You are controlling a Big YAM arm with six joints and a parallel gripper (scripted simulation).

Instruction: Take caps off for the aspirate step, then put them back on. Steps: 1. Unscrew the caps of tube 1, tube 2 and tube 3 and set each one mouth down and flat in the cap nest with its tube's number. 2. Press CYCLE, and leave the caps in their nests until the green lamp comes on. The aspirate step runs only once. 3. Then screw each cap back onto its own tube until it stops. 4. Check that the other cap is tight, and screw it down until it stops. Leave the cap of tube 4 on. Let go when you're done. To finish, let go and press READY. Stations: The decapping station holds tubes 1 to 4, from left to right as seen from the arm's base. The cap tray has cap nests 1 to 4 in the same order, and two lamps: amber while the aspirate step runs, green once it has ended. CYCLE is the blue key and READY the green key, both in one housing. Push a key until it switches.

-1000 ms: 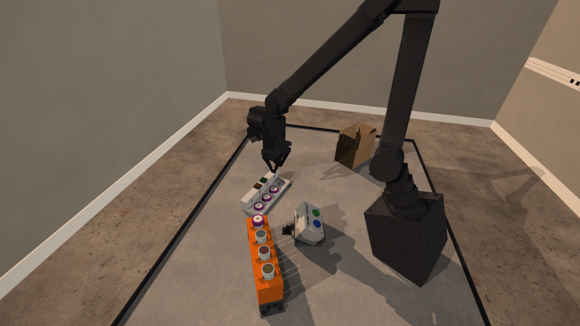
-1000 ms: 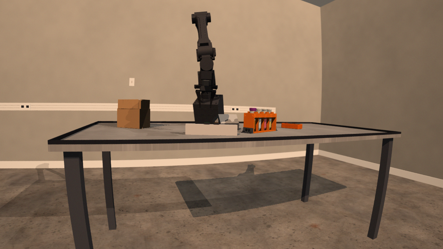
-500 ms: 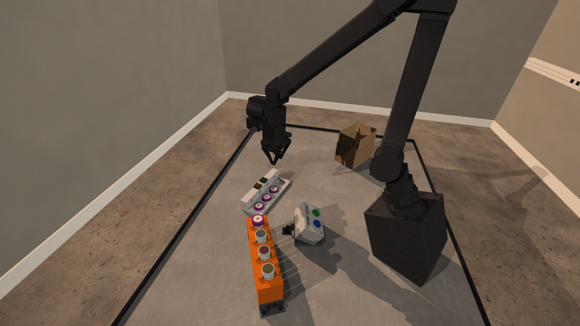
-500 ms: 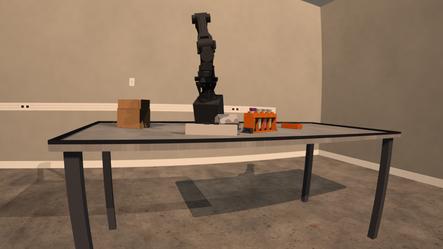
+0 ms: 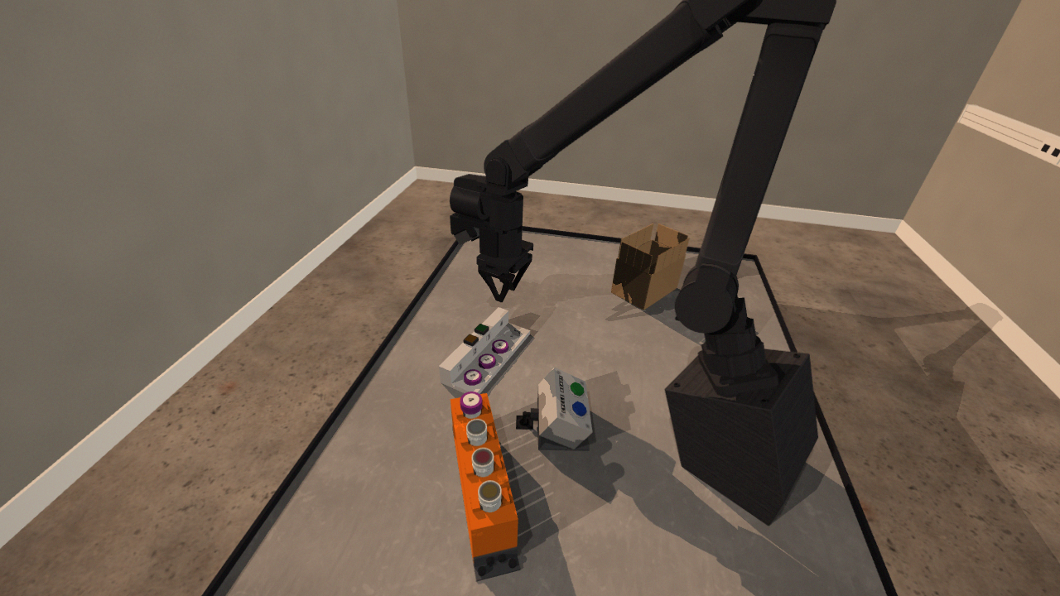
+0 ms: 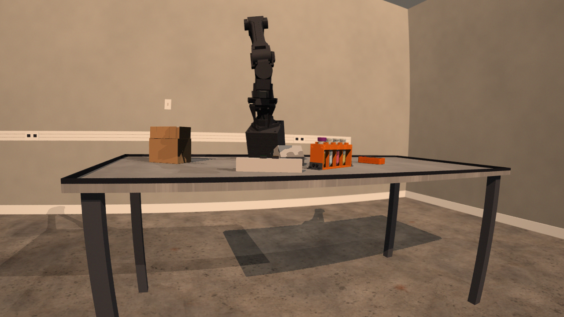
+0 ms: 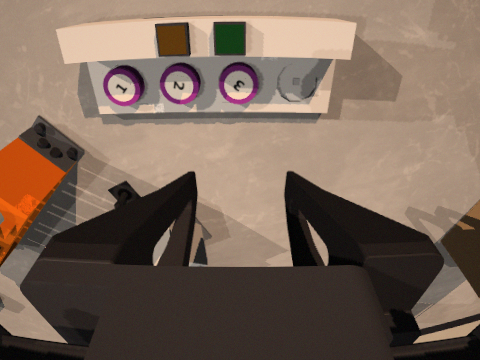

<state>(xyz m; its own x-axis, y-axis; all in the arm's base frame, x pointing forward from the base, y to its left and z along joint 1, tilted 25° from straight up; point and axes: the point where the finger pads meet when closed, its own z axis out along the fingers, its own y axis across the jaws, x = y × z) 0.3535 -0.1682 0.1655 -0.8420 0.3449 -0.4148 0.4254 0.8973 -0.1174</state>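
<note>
Right now the green key is 160 mm to the left of my hand, 140 mm behind it and 90 mm below it. The rest, counted from my hand: blue key 200 mm to the left, 140 mm behind, 90 mm below; then key housing 180 mm to the left, 120 mm behind, 110 mm below; then cardboard box 350 mm behind, 260 mm to the right, 90 mm below.
</note>
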